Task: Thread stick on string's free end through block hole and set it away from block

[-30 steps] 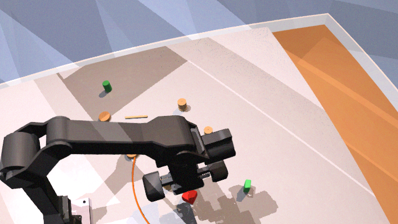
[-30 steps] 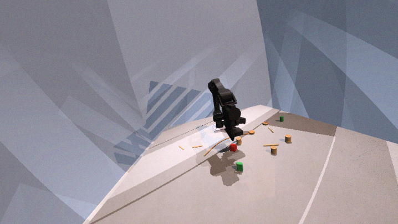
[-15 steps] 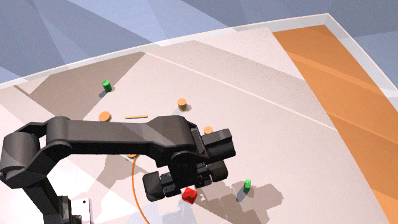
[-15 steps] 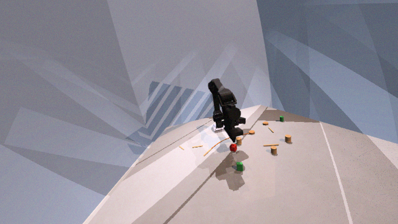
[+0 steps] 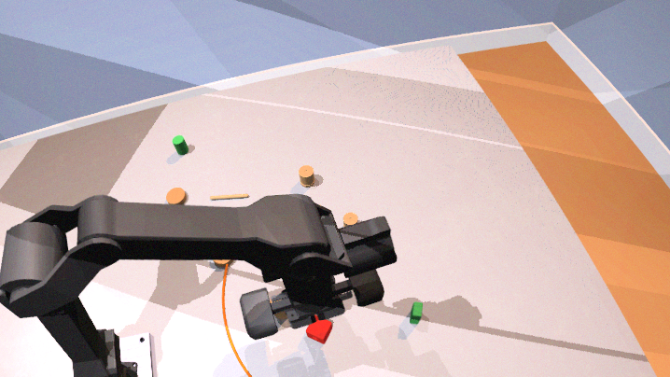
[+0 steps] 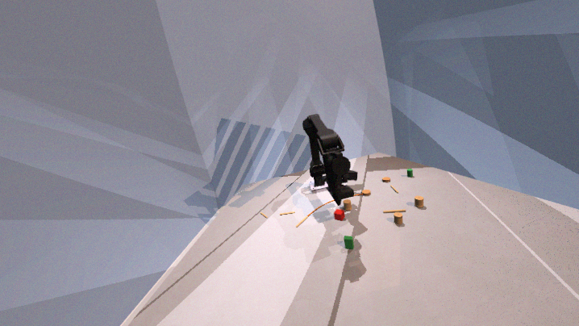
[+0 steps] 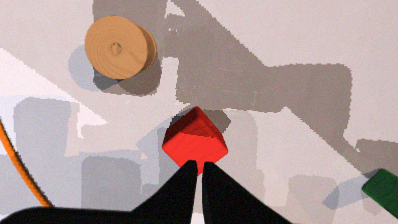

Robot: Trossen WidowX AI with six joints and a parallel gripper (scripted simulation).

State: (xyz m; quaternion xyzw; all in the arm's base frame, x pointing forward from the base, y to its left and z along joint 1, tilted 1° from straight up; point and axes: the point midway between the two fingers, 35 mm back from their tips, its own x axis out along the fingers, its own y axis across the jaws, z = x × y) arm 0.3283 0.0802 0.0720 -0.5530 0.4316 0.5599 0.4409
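My gripper tip is now 5 cm above the red block. Round my gripper tip: green block 16 cm ahead, 1 cm to the left, 4 cm below; round wooden button 17 cm behind, 15 cm to the left, 5 cm below; pale wooden cylinder 6 cm behind, 4 cm to the left, 4 cm below.
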